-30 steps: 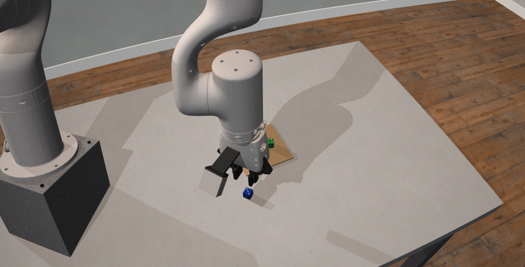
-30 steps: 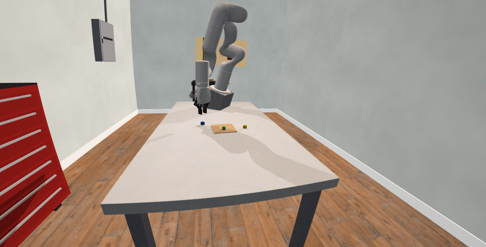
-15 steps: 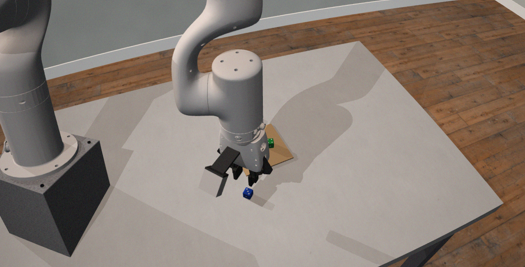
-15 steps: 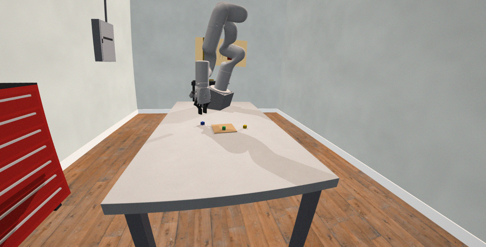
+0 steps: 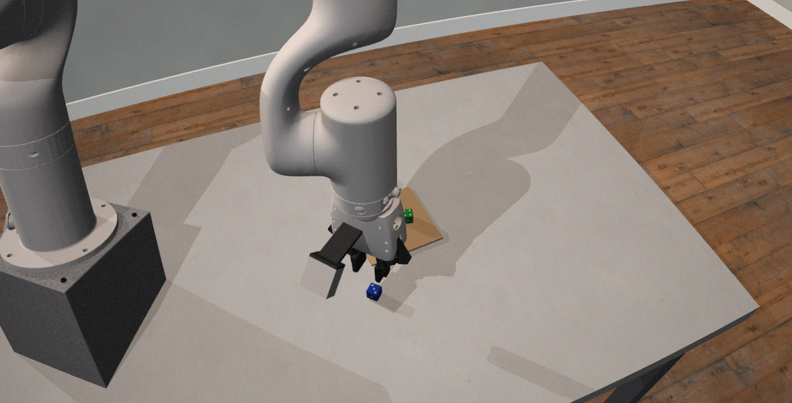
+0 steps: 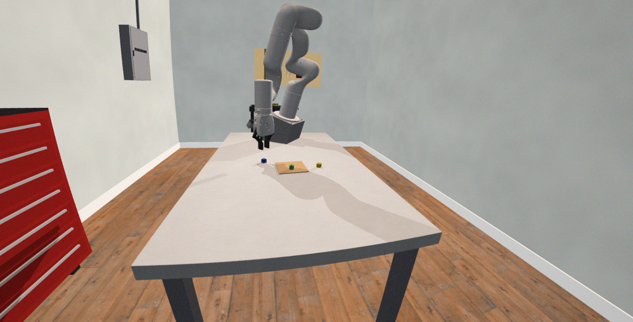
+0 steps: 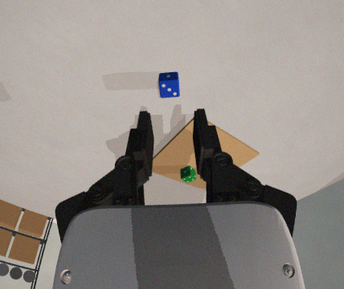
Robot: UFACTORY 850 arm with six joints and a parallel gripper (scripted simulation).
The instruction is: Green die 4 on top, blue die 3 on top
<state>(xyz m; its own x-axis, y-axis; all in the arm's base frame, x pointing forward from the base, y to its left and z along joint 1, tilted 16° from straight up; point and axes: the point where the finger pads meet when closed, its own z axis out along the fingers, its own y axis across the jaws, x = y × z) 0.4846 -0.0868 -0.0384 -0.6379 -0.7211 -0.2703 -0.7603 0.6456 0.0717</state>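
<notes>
Right now my hand is 80 mm above the blue die. The rest, counted from my hand: tan mat: 60 mm ahead, 140 mm to the left, 90 mm below; then yellow die: 50 mm ahead, 280 mm to the left, 80 mm below; then green die: 90 mm ahead, 140 mm to the left, 80 mm below.
</notes>
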